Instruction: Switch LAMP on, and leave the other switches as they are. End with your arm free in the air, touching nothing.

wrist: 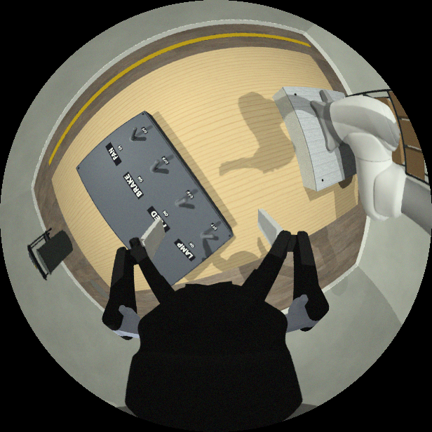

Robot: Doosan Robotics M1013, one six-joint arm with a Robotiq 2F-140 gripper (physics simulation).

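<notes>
A dark grey switch panel (107, 185) lies on the table at the left and centre of the view. Its four levers run in a slanting row: FAN (136, 136), BRAKE (160, 167), FEED (185, 202) and LAMP (208, 234), the nearest to my gripper. Each has an OFF mark at the upper right and an ON mark at the lower left. The levers' lean is hard to tell from their shadows. My gripper (209, 222) is open and empty above the panel's near right end. The LAMP lever shows between its fingers; the left finger hides part of the FEED label.
A light metal block (304, 142) bears the white arm (370, 122) at the right. The wooden table (215, 75) lies around the panel. A dark chair-like object (55, 251) stands beyond the left edge. Brown boxes on a rack show at the far right.
</notes>
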